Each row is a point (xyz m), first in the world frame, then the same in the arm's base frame.
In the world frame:
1: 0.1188 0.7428 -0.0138
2: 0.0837 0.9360 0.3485
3: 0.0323 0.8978 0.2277
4: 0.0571 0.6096 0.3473
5: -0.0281 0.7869 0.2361
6: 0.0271 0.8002 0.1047
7: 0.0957 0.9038 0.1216
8: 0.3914 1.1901 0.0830
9: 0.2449 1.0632 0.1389
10: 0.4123 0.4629 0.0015
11: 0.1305 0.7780 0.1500
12: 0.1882 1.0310 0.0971
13: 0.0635 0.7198 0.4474
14: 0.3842 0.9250 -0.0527
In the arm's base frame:
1: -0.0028 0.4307 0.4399
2: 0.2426 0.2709 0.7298
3: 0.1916 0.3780 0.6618
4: -0.0775 0.2912 0.7961
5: 0.0882 0.4238 0.7185
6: 0.0781 0.4465 0.5775
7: 0.1773 0.3802 0.5389
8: 0.4309 0.1521 0.3053
9: 0.3253 0.2458 0.4494
10: -0.2999 0.1710 0.3451
11: 0.0545 0.3346 0.5651
12: 0.2920 0.3158 0.4493
13: 0.0451 0.2339 0.8585
14: 0.1504 0.2276 0.2389

